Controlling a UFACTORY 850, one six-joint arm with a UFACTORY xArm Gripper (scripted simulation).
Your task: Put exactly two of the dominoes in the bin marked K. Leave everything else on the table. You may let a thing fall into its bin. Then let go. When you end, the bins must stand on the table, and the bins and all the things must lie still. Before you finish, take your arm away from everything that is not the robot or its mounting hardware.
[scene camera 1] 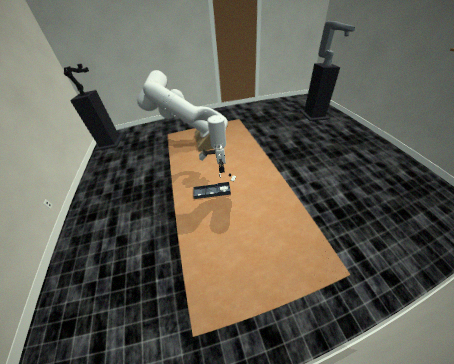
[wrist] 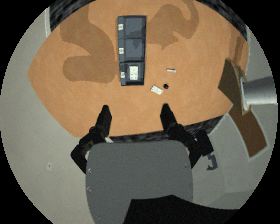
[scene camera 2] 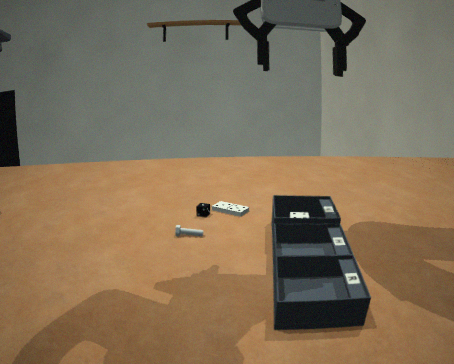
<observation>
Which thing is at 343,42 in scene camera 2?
The gripper.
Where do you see a bin row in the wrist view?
131,43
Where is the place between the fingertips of the gripper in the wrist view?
135,110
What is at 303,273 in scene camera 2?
A bin row.
</observation>
